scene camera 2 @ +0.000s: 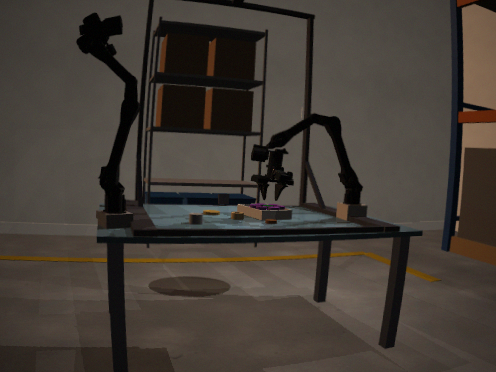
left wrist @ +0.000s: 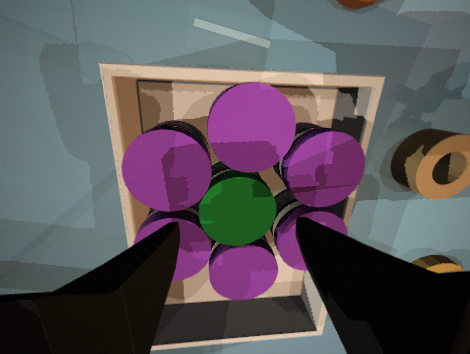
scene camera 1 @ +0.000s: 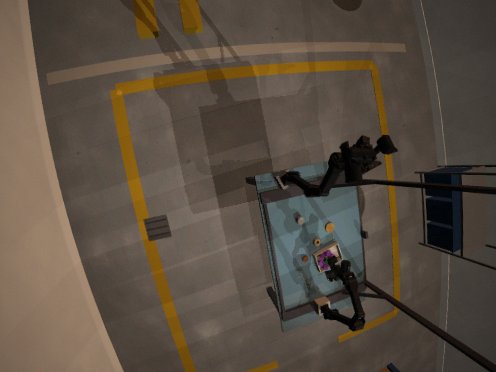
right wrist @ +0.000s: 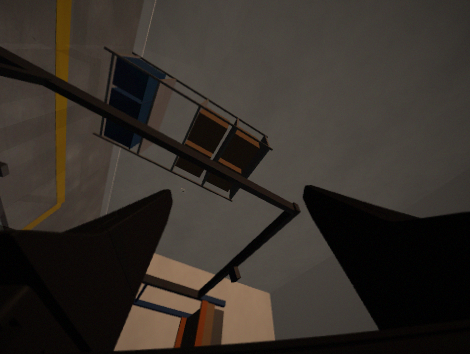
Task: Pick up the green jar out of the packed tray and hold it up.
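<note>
The green jar stands in the middle of the tray, its round lid up, ringed closely by several purple-lidded jars. My left gripper is open and empty, pointing down a little above the lids. In the left wrist view its fingertips appear on either side of the green lid, over the two lower side purple jars. My right gripper is open and empty, raised high away from the table and facing the wall. The sides of the green jar are mostly hidden.
A tan ring lies near the tray. A yellow disc, a grey cylinder and a small orange-brown disc also rest on the table.
</note>
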